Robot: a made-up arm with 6 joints.
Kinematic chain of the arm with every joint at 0, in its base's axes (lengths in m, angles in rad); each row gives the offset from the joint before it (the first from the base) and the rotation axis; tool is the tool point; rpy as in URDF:
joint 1: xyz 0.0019 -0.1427 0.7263 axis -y
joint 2: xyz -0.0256 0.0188 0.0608 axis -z
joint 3: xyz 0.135 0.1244 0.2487 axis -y
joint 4: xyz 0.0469 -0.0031 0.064 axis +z
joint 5: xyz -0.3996 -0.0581 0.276 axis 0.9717 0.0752 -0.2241
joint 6: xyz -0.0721 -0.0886 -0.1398 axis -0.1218 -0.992 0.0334
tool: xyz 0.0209 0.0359 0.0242 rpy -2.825 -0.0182 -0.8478
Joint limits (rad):
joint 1: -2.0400..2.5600
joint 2: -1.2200..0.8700
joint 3: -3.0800..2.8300
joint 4: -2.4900..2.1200
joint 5: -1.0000..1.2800
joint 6: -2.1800..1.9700
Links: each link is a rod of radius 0.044 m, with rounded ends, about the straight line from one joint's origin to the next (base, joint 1, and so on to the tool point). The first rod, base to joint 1, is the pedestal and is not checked.
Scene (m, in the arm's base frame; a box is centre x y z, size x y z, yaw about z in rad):
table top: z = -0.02
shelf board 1: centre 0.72 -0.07 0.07 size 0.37 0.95 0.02 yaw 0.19
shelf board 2: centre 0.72 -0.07 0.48 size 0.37 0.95 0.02 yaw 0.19
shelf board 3: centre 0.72 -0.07 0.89 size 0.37 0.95 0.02 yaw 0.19
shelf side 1: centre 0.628 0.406 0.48 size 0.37 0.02 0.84 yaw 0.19
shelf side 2: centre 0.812 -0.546 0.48 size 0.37 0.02 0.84 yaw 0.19
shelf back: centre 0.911 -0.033 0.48 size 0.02 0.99 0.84 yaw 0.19
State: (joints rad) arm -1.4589 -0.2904 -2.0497 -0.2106 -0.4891 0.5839
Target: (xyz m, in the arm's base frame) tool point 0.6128 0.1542 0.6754
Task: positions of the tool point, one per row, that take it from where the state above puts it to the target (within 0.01 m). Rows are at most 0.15 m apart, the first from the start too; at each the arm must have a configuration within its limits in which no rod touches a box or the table.
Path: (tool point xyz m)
1: 0.5298 0.0898 0.2689
2: 0.4222 0.0730 0.2687
3: 0.3148 0.0358 0.2912
4: 0.3658 0.0648 0.3891
5: 0.3915 0.0866 0.4897
6: 0.3945 0.1012 0.5865
7: 0.3786 0.1092 0.6754
8: 0.4448 0.1508 0.6721
9: 0.5270 0.1651 0.6742
10: 0.6128 0.1542 0.6754

